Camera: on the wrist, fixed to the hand. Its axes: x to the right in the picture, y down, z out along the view.
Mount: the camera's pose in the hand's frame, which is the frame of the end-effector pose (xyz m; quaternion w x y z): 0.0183 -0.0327 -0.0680 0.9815 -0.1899 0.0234 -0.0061
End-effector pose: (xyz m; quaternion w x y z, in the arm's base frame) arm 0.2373 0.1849 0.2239 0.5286 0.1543 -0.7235 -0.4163
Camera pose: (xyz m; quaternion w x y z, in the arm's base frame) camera 0.2838 0.1231 0.2169 0.5625 0.0652 -0.6178 -0.5456
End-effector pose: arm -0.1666 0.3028 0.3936 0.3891 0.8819 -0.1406 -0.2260
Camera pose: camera -0.1140 0.3589 0.4043 0.5513 0.7978 -0.0806 -0.2303
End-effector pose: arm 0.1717 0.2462 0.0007 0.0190 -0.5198 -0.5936 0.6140
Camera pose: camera 0.1888 0.3158 0.0306 0.0624 0.5246 0.7020 -0.4777
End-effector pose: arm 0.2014 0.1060 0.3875 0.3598 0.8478 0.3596 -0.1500
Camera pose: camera 0.1904 0.1798 0.4090 0.5048 0.7651 0.3950 -0.0613
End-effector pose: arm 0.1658 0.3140 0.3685 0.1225 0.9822 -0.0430 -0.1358
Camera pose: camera 0.2039 0.3590 0.4190 0.3069 0.9442 -0.0076 -0.1192
